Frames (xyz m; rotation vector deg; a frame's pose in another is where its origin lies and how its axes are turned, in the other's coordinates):
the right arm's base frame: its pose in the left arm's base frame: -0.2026 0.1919 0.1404 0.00 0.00 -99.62
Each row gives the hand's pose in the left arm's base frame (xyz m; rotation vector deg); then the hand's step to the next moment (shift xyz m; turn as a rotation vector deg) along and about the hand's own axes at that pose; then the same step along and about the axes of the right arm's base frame.
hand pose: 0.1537 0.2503 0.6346 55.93 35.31 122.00
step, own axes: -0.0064 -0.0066 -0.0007 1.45 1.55 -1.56
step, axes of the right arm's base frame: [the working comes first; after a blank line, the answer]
step, axes of the left arm's base frame: 0.0051 -0.0007 -0.0077 -2.53 -0.09 0.74

-0.0001 0.0051 -0.0077 0.51 -2.48 0.74
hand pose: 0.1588 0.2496 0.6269 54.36 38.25 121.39
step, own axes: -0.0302 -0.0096 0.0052 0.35 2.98 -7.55
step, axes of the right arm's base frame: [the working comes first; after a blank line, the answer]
step, axes of the left arm's base frame: 0.0223 -0.0166 -0.0161 -7.27 -2.79 -2.32

0.0126 0.0248 -0.0161 3.97 -6.70 -2.32
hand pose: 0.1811 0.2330 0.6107 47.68 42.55 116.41
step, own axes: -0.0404 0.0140 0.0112 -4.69 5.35 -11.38
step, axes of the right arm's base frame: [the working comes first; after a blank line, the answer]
step, axes of the left arm's base frame: 0.0210 -0.0386 0.0053 -8.93 -9.01 -4.40

0.0345 0.0271 0.0053 10.37 -7.30 -4.40
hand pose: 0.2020 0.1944 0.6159 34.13 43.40 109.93
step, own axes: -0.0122 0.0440 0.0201 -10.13 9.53 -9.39
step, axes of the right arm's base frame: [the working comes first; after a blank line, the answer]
step, axes of the left arm's base frame: -0.0075 -0.0214 0.0444 -7.76 -14.87 -0.49

0.0223 -0.0038 0.0444 15.96 -5.16 -0.49
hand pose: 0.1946 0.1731 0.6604 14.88 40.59 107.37
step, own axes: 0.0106 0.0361 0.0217 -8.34 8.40 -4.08
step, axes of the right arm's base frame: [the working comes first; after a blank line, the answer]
step, axes of the left arm's base frame: -0.0216 0.0078 0.0368 -5.04 -11.11 2.84

-0.0041 -0.0226 0.0368 11.79 -3.11 2.84
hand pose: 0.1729 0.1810 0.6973 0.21 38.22 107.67
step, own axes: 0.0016 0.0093 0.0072 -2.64 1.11 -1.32
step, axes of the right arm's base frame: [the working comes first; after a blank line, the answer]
step, axes of the left arm's base frame: -0.0064 0.0022 0.0097 -0.27 -3.14 0.18

-0.0011 -0.0067 0.0097 3.14 0.25 0.18
